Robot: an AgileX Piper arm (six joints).
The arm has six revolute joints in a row. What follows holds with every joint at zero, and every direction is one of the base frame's. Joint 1 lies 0.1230 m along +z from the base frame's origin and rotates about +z. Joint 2 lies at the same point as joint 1 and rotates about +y. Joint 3 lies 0.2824 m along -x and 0.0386 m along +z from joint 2 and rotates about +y. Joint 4 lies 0.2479 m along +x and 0.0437 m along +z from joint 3 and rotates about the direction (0.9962, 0, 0.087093). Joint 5 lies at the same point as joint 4 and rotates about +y. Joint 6 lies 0.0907 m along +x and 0.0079 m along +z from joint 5 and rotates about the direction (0.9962, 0, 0.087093). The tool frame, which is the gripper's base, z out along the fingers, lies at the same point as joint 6; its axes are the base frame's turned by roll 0.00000, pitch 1.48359 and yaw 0.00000 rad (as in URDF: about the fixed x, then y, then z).
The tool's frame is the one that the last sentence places.
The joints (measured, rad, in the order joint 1, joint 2, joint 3, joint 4, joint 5, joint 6), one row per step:
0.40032 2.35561 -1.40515 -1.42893 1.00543 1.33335
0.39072 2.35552 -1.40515 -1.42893 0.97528 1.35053
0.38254 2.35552 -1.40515 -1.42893 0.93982 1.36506
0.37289 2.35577 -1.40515 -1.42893 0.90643 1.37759
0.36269 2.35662 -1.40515 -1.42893 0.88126 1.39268
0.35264 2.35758 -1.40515 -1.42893 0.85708 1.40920
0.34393 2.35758 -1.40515 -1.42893 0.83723 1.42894
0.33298 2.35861 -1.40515 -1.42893 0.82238 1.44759
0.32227 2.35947 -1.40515 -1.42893 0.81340 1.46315
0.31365 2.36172 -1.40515 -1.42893 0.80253 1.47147
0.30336 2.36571 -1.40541 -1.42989 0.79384 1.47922
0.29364 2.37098 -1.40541 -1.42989 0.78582 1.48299
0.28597 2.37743 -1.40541 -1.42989 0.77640 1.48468
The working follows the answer.
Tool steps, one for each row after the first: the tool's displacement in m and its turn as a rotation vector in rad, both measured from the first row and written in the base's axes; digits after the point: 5 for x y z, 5 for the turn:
0.00188 -0.00208 -0.00157 0.03231 -0.00664 0.00132
0.00374 -0.00316 -0.00340 0.06722 -0.01046 0.00846
0.00561 -0.00498 -0.00519 0.09945 -0.01309 0.01355
0.00721 -0.00760 -0.00678 0.12679 -0.01822 0.01133
0.00872 -0.01023 -0.00835 0.15423 -0.02429 0.00766
0.01002 -0.01256 -0.00927 0.18059 -0.03390 0.00077
0.01127 -0.01626 -0.01040 0.20212 -0.04293 -0.01112
0.01232 -0.02029 -0.01118 0.21738 -0.05128 -0.02481
0.01314 -0.02330 -0.01266 0.22958 -0.05330 -0.03155
0.01399 -0.02722 -0.01470 0.23869 -0.05432 -0.04041
0.01456 -0.03100 -0.01738 0.24517 -0.05140 -0.04791
0.01490 -0.03379 -0.02063 0.25132 -0.04560 -0.05157

Tool pose at each row, in the base's axes (x y z in m, rotation vector in rad; rounded; the steps above come from the unrounded poses):
0.42564 0.09746 0.07510 -0.12537 2.27820 -1.07479
0.42752 0.09538 0.07353 -0.11004 2.28813 -1.03575
0.42938 0.09430 0.07170 -0.10181 2.29953 -0.99110
0.43125 0.09248 0.06992 -0.09301 2.31073 -0.95066
0.43285 0.08986 0.06832 -0.07662 2.31915 -0.91912
0.43436 0.08724 0.06675 -0.05806 2.32680 -0.88797
0.43565 0.08490 0.06583 -0.03444 2.33135 -0.85911
0.43691 0.08121 0.06470 -0.00753 2.33548 -0.83837
0.43796 0.07717 0.06392 0.01848 2.33791 -0.82585
0.43878 0.07416 0.06244 0.03207 2.34278 -0.81437
0.43963 0.07024 0.06040 0.04628 2.34786 -0.80762
0.44019 0.06647 0.05772 0.05586 2.35511 -0.80380
0.44054 0.06367 0.05447 0.05948 2.36382 -0.79888

